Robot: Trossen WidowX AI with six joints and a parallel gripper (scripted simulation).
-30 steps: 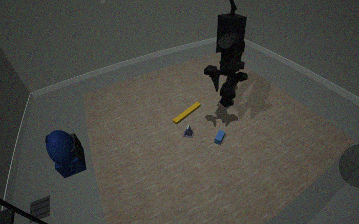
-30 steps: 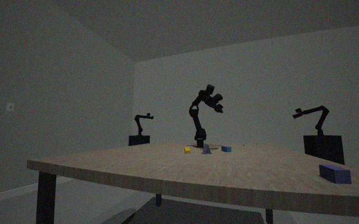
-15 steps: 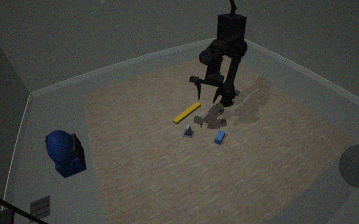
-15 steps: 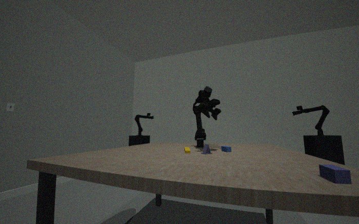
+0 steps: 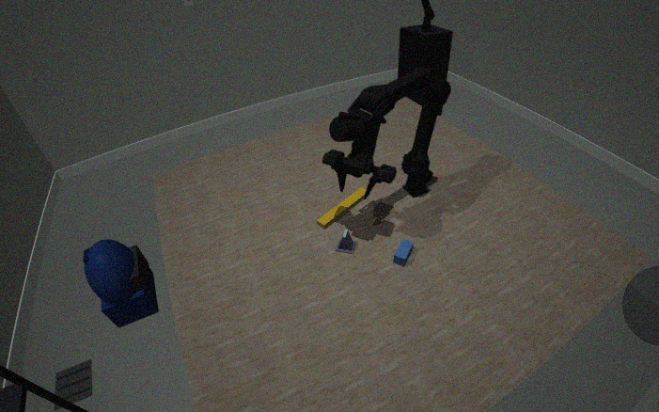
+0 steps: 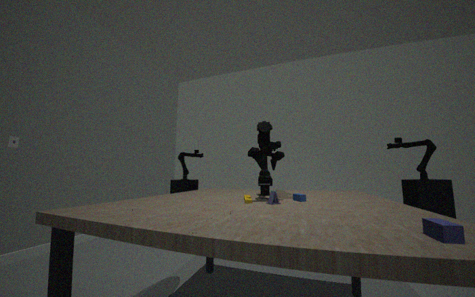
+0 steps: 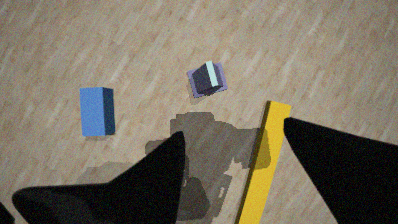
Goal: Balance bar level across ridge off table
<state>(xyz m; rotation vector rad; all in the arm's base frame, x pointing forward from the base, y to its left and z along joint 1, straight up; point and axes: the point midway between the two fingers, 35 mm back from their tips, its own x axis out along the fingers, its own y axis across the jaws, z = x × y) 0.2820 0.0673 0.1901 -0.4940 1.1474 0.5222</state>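
Now: the yellow bar 3 cm behind my gripper tip, 12 cm to the right of it and 15 cm below it. Round my gripper tip: purple block: 45 cm ahead, 43 cm to the left, 14 cm below.
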